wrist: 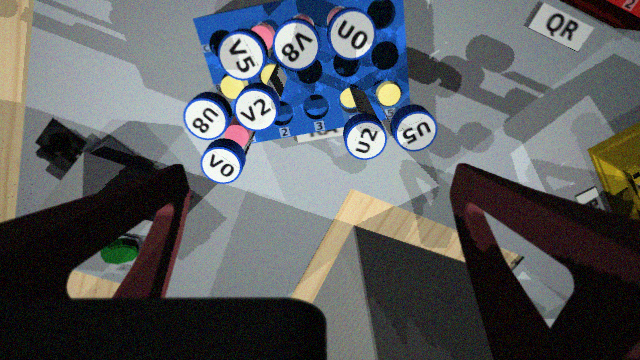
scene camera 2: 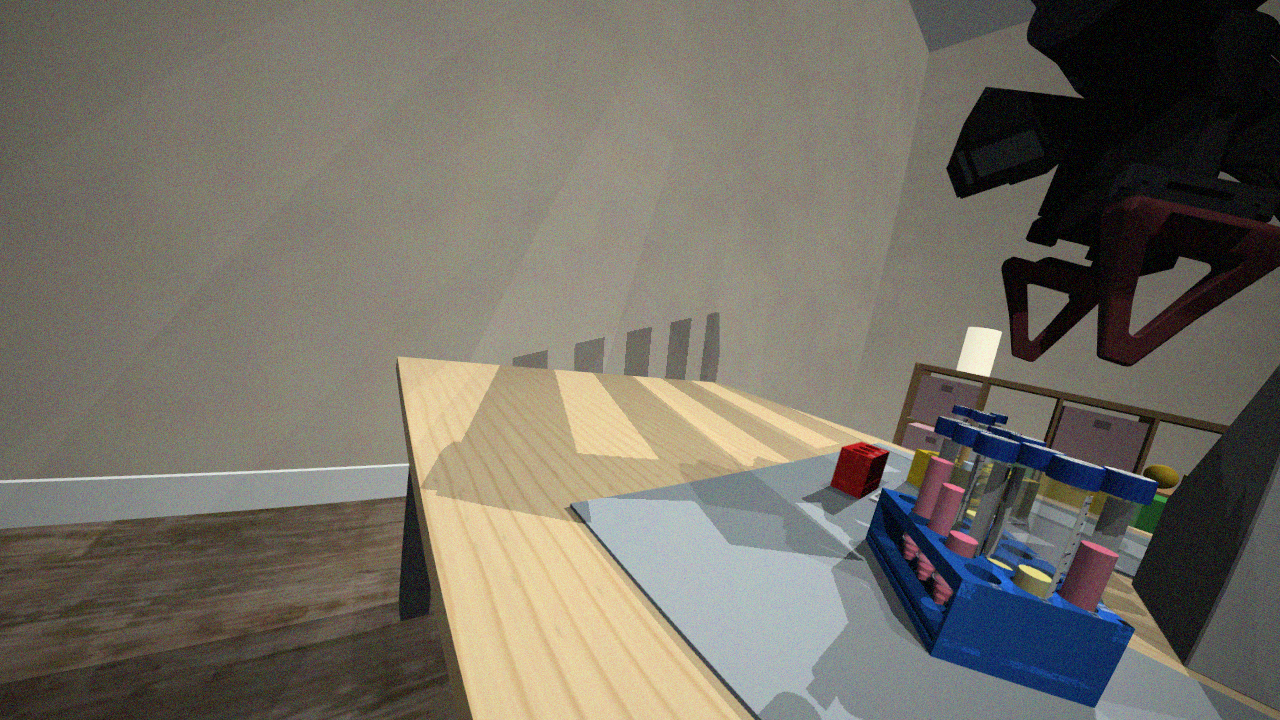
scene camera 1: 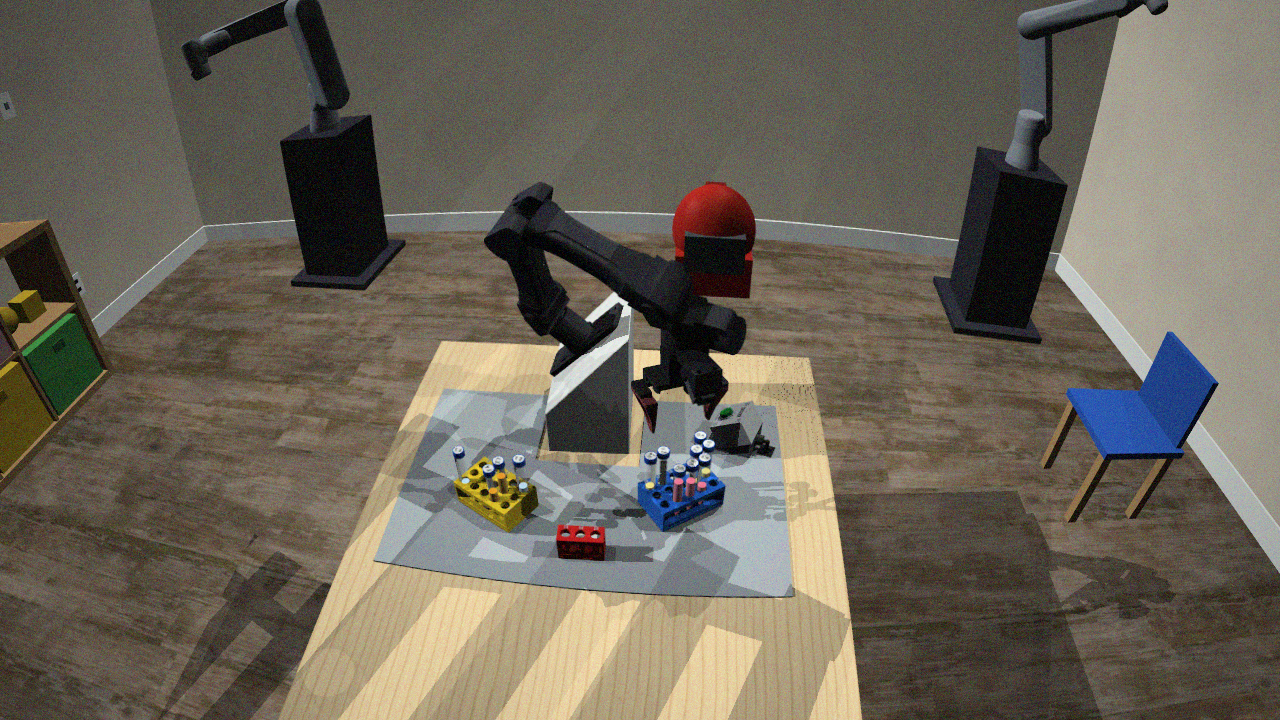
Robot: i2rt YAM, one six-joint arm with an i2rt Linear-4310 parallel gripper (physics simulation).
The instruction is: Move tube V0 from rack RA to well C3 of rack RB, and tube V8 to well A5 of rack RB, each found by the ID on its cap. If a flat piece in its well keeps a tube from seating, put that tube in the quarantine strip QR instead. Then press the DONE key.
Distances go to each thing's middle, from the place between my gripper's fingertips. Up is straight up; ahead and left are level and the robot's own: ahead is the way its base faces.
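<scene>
Grey box with green button (scene camera 1: 737, 428): my gripper 0.11 m to the right of it, 0.14 m above it, 0.17 m past it.
</scene>
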